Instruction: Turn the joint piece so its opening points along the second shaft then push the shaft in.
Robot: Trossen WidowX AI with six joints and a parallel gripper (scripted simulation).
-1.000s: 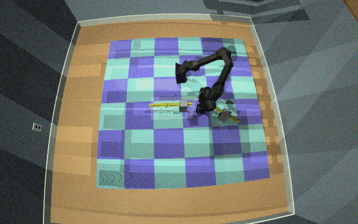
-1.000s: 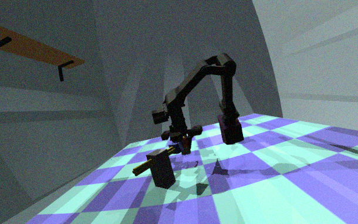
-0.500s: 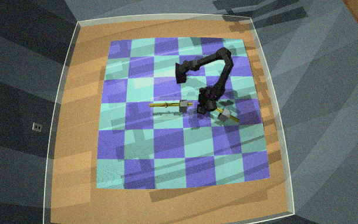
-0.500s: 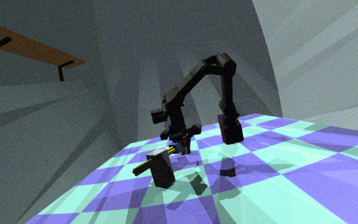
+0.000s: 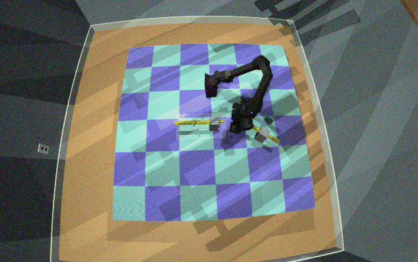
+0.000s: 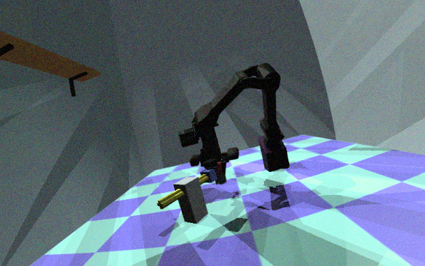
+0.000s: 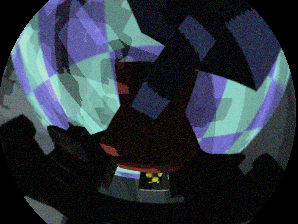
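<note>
Right now the reddish joint piece is 10 mm ahead of my gripper tip, 30 mm to the left of it and 40 mm above it.
</note>
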